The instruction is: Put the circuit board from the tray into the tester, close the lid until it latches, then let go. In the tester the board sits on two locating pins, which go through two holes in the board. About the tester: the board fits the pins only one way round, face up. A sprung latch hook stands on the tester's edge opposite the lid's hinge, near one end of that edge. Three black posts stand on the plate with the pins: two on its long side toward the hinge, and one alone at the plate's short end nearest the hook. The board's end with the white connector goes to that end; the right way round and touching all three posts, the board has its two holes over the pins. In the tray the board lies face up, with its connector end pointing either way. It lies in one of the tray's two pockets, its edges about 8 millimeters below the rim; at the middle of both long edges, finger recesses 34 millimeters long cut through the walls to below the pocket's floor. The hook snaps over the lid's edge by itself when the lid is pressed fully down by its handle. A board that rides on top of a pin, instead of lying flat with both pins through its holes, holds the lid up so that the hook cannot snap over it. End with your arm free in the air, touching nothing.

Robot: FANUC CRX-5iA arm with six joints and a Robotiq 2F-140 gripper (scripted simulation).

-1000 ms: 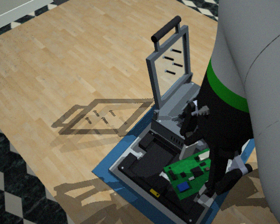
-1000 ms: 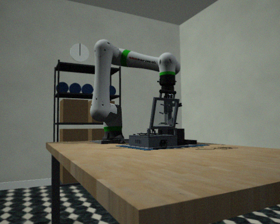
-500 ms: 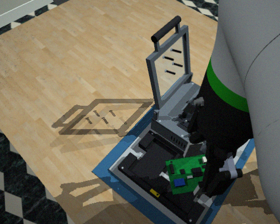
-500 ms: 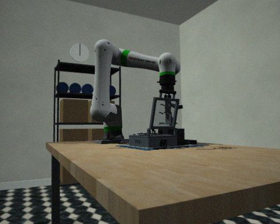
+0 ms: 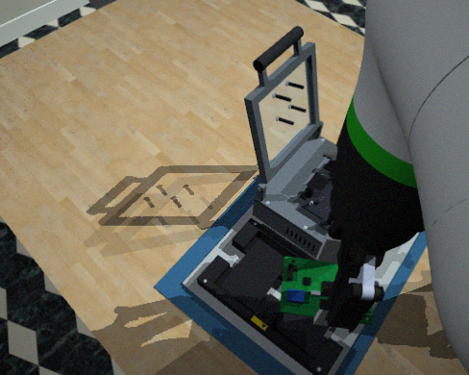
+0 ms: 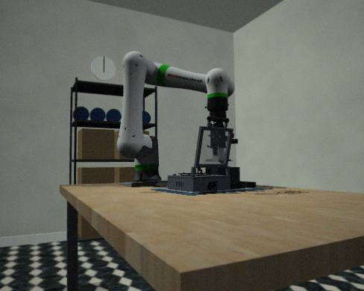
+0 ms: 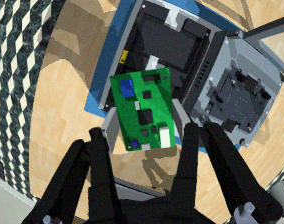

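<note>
The green circuit board is 2 cm below my hand. Round my hand: tester lid 21 cm ahead, 14 cm to the right, 4 cm above; tester 11 cm ahead, 11 cm to the right, 3 cm below.
</note>
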